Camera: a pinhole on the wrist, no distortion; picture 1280 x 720 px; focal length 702.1 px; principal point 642.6 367.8 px. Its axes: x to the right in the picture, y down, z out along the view. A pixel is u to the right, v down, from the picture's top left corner.
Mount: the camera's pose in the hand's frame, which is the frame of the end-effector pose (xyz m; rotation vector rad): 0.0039 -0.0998 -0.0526 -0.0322 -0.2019 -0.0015
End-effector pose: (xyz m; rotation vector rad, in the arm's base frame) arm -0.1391 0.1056 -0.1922 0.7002 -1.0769 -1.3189
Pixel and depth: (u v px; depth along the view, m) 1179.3 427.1 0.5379
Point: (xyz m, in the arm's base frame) -0.6835 -0.1000 0.0532
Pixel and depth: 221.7 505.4 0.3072
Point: -0.3218 0.3662 -0.1909
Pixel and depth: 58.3 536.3 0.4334
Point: -0.3646 0.5809 -0.1583
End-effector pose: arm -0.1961 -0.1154 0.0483 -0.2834 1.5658 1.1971
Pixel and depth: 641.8 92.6 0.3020
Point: 0.1204 -0.0379 0.0097
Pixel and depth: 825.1 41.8 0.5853
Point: 0.3741 0.1803 -0.1129
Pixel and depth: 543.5 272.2 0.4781
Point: 0.2111 0.0749 0.1416
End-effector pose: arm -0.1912 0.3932 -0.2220 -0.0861 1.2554 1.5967
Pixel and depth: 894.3 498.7 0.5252
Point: 0.0109 0.8172 -0.0407
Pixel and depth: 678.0 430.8 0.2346
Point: -0.0343 0.4969 -0.1706
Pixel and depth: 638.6 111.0 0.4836
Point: 0.2600 0.6163 -0.1471
